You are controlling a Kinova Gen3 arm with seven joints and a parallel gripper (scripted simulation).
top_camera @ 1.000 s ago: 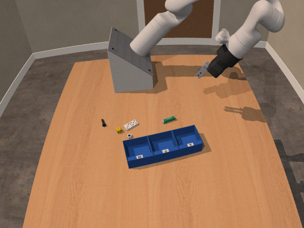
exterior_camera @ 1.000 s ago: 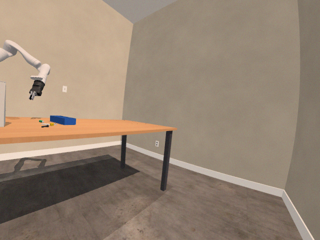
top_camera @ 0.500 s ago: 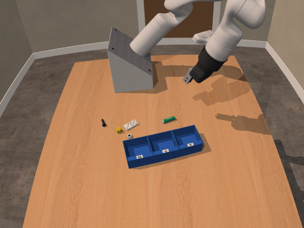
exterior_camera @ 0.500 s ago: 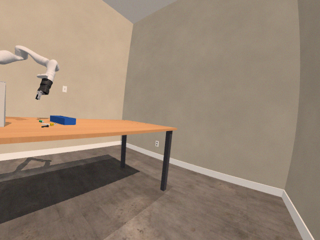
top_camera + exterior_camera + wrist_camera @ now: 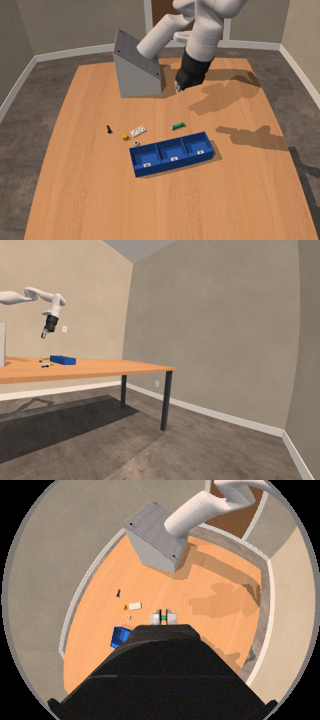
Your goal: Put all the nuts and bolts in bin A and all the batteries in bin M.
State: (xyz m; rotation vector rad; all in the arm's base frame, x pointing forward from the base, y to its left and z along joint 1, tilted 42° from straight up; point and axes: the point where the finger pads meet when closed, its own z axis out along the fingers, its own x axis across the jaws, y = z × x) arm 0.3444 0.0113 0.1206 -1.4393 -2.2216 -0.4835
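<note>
Now: hand 17 cm above the blue three-compartment bin, 12 cm short of it and 5 cm to the left of it. Also, from my hand: silver nut 19 cm below, 16 cm to the right, 5 cm ahead; green battery 19 cm below, 1 cm to the right, 1 cm behind; white domino 19 cm below, 15 cm to the right, 1 cm behind.
</note>
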